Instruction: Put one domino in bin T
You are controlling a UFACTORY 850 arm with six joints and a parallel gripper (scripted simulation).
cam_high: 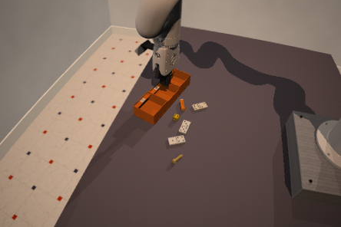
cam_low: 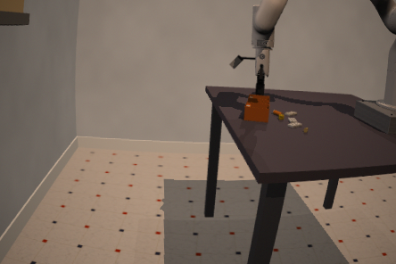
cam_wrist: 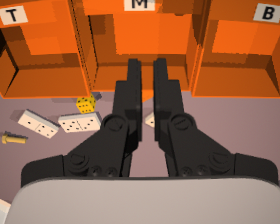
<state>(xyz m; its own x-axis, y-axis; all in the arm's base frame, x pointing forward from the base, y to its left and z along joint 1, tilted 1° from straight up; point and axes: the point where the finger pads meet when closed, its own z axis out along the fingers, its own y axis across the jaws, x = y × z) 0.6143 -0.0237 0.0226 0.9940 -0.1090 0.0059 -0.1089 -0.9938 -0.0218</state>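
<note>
The orange bin is 7 cm below my hand. Round my hand: yellow die: 8 cm behind, 8 cm to the left, 8 cm below; orange cylinder: 8 cm behind, 1 cm to the left, 8 cm below; domino: 12 cm behind, 16 cm to the left, 8 cm below.
</note>
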